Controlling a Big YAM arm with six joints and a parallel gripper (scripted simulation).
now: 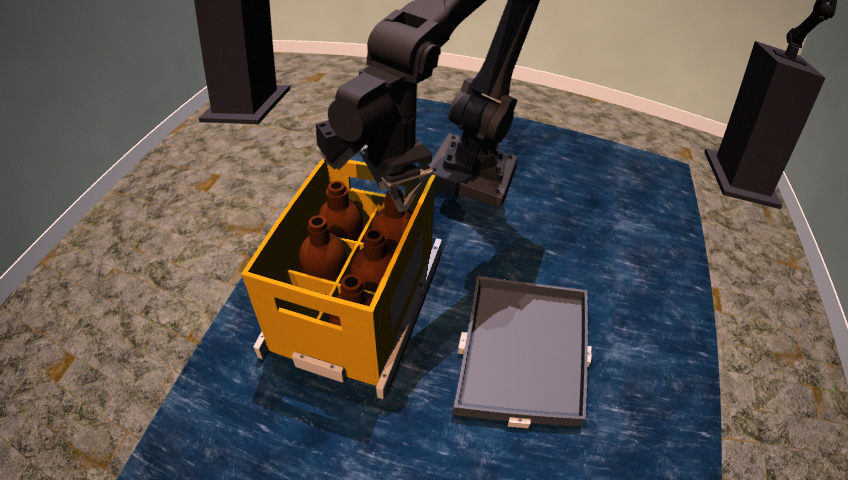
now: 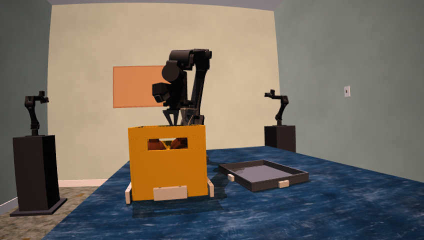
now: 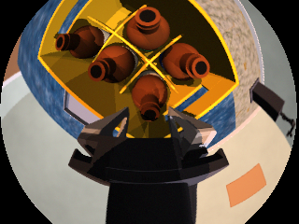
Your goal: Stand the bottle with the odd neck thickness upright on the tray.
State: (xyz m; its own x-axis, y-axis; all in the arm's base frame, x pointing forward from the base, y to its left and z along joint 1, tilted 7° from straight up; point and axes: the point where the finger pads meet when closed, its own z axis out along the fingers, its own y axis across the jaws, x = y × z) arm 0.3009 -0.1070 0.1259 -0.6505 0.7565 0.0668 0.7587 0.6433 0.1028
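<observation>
Now: the orange crate 80 mm below my hand, 80 mm ahead of it and 50 mm to the right of it. From my hand the other things lie so: dark grey tray (230 mm to the left, 150 mm below, 120 mm ahead).
</observation>
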